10 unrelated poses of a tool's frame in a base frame.
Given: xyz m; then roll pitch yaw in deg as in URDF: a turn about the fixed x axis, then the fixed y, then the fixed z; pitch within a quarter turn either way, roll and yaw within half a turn.
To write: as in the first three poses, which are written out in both.
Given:
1: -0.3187 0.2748 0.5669 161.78 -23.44 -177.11
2: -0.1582 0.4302 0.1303 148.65 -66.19 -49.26
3: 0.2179 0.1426 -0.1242 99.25 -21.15 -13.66
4: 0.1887 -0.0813 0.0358 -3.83 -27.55 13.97
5: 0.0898 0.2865 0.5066 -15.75 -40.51 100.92
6: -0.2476 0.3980 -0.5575 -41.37 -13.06 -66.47
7: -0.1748 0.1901 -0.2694 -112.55 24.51 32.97
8: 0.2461 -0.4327 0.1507 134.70 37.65 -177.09
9: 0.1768 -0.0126 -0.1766 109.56 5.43 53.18
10: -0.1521 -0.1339 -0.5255 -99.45 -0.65 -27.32
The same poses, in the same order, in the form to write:
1: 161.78 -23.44 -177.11 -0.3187 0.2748 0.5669
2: 148.65 -66.19 -49.26 -0.1582 0.4302 0.1303
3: 99.25 -21.15 -13.66 0.2179 0.1426 -0.1242
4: -3.83 -27.55 13.97 0.1887 -0.0813 0.0358
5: -15.75 -40.51 100.92 0.0898 0.2865 0.5066
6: -41.37 -13.06 -66.47 -0.2476 0.3980 -0.5575
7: -112.55 24.51 32.97 -0.1748 0.1901 -0.2694
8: 134.70 37.65 -177.09 0.2461 -0.4327 0.1507
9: 109.56 5.43 53.18 0.1768 -0.0126 -0.1766
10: -99.45 -0.65 -27.32 -0.1521 -0.1339 -0.5255
